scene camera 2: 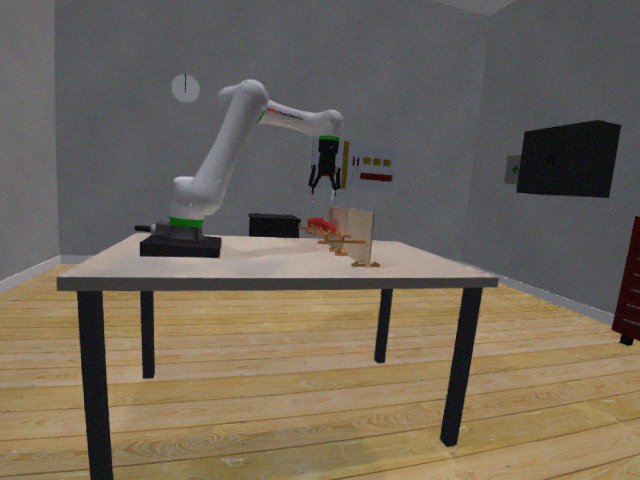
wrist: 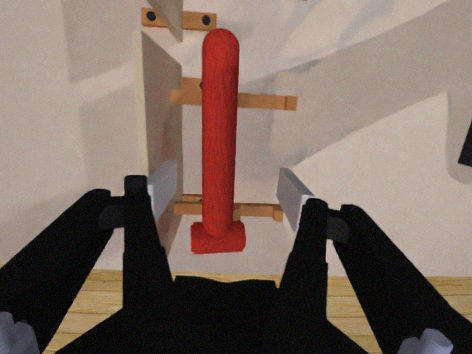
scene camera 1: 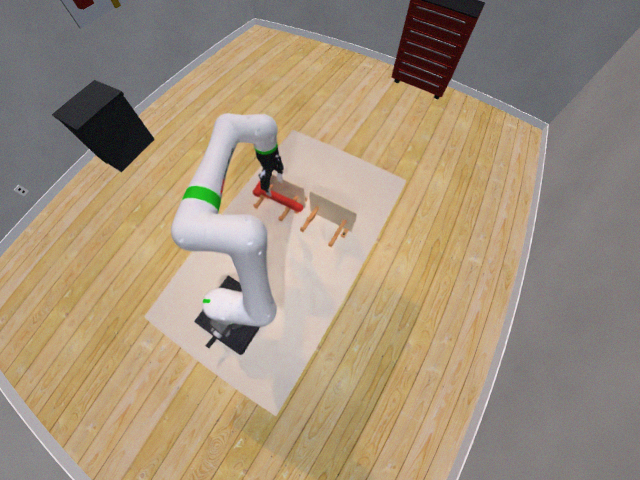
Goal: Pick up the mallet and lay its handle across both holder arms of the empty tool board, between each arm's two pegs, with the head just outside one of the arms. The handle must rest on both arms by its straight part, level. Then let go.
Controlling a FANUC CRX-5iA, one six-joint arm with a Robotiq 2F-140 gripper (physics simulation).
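Places are measured from the arm's base along level axes (x left, y back, z up), in centimetres.
Pixels of known places: gripper, fingertip midpoint: [scene camera 2: 322, 202] [wrist: 227, 178] [scene camera 1: 274, 188]; arm's base, link origin: [scene camera 2: 185, 239].
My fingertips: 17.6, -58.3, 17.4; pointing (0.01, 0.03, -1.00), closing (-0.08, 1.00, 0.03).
Note:
For each thing: its middle in the pictures, then the offset to it from my fingertips, as dx, dy, dz. "*": a spot on its surface instead.
- red mallet, body centre: [wrist: 218, 154] [scene camera 2: 322, 225] [scene camera 1: 278, 198] +0.3, -1.0, -10.8
- board's panel, surface spot: [wrist: 161, 110] * -4.4, -7.9, -7.7
- head, body centre: [wrist: 217, 236] +12.5, +0.5, -10.8
- second tool board, body centre: [scene camera 2: 345, 235] [scene camera 1: 326, 220] -27.6, -4.8, -11.2
The red mallet [scene camera 1: 285, 200] [scene camera 2: 321, 225] [wrist: 220, 140] lies with its straight handle across both arms of the left tool board in scene camera 1. In the wrist view the handle crosses one arm [wrist: 265, 102] and the other arm [wrist: 257, 210], between the board's panel [wrist: 161, 110] and the raised outer ends of the arms. The head [wrist: 218, 238] sits just outside the lower arm. The handle looks about level; the inner pegs are partly hidden. My gripper [scene camera 1: 272, 184] [scene camera 2: 323, 199] [wrist: 227, 178] is open and empty above the mallet, its fingers apart on either side of the handle.
A second tool board [scene camera 1: 333, 210] [scene camera 2: 360, 232] stands beside the first on the same table [scene camera 1: 305, 341] [scene camera 2: 268, 283], with two arms of its own. The robot's black base [scene camera 1: 242, 338] [scene camera 2: 180, 246] stands at the other end of the table.

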